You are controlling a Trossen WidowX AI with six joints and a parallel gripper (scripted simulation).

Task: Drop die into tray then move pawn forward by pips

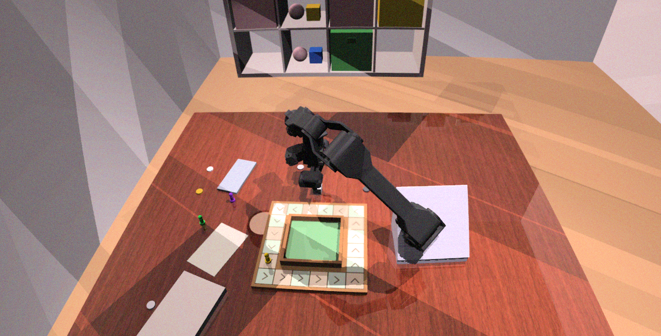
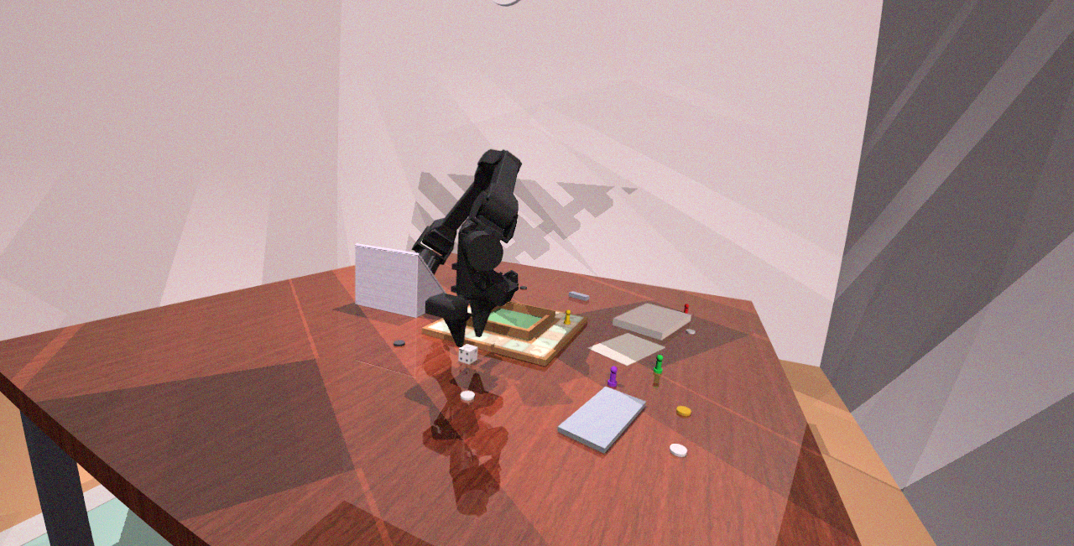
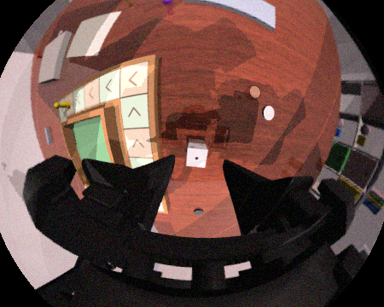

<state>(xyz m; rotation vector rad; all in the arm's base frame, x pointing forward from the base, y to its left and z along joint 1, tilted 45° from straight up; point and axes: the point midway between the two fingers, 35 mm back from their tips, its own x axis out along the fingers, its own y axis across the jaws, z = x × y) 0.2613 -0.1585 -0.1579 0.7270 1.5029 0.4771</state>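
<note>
Right now my gripper tip is 3 cm above the white die. Round my gripper tip: purple pawn: 26 cm ahead, 3 cm to the left, 2 cm below; grey slab: 27 cm ahead, 8 cm to the right, 3 cm below; green tray: 20 cm to the left, 3 cm below, 1 cm ahead.
</note>
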